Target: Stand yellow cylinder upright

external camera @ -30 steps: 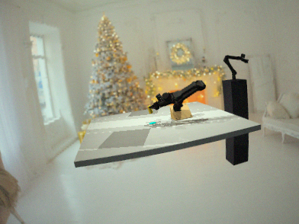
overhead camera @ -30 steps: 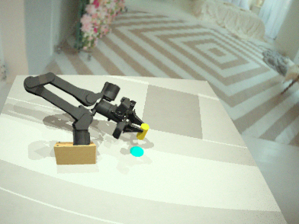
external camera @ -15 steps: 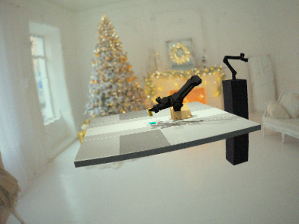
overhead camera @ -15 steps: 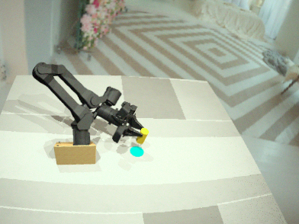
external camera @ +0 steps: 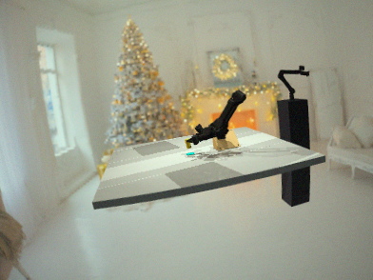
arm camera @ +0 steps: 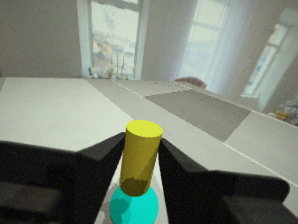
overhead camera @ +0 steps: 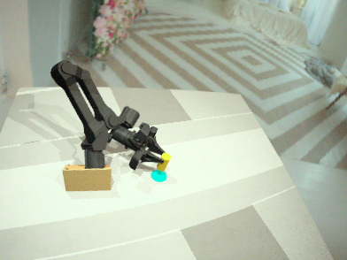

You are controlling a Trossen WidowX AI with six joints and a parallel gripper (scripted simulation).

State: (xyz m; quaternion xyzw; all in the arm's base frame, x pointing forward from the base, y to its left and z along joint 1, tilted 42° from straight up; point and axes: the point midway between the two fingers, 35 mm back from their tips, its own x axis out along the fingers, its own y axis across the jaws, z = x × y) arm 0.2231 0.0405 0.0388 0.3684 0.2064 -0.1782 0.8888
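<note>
My gripper tip is now 10 cm above the cyan circle and 1 cm past it. The rest, counted from my gripper tip: yellow tall cylinder 2 cm below.
</note>
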